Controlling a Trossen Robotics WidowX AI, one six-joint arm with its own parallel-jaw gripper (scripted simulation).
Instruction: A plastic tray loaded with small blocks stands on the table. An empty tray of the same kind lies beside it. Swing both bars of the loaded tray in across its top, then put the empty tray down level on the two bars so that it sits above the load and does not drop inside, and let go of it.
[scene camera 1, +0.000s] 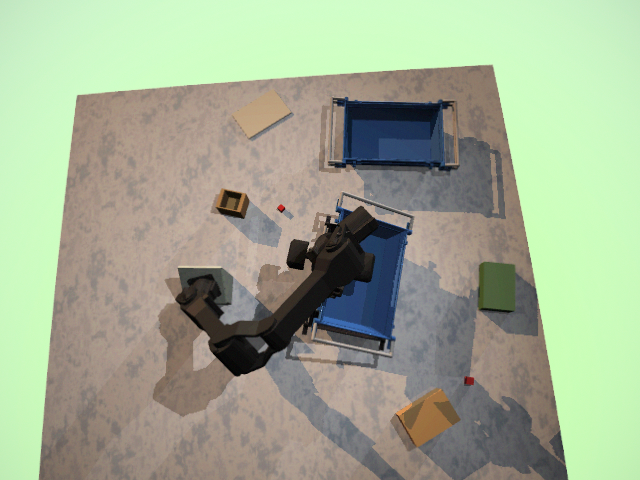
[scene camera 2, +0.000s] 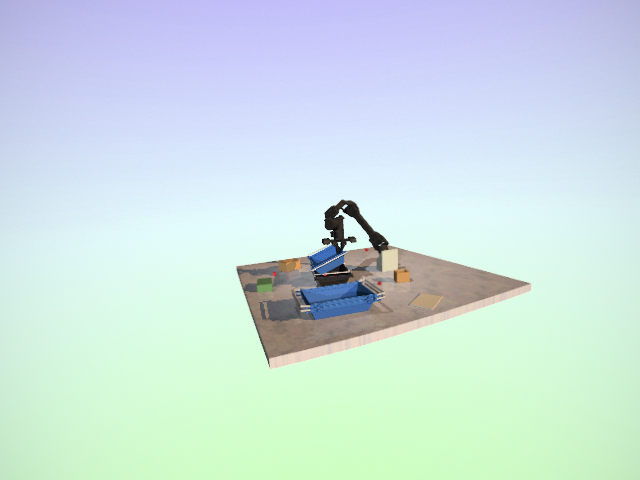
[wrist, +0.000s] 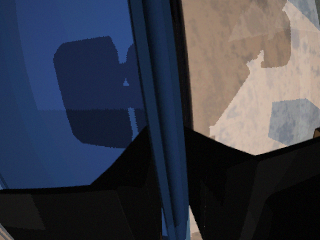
Note:
In view: the gripper (scene camera 1: 331, 268), a tan flat board (scene camera 1: 268, 109), a brown box (scene camera 1: 232, 203) and a green block (scene camera 1: 497, 281).
The gripper is seen too in the wrist view (wrist: 160, 132). The wrist view does not show the tan flat board, which is hidden by the gripper. The wrist view does not show the green block: it is out of frame.

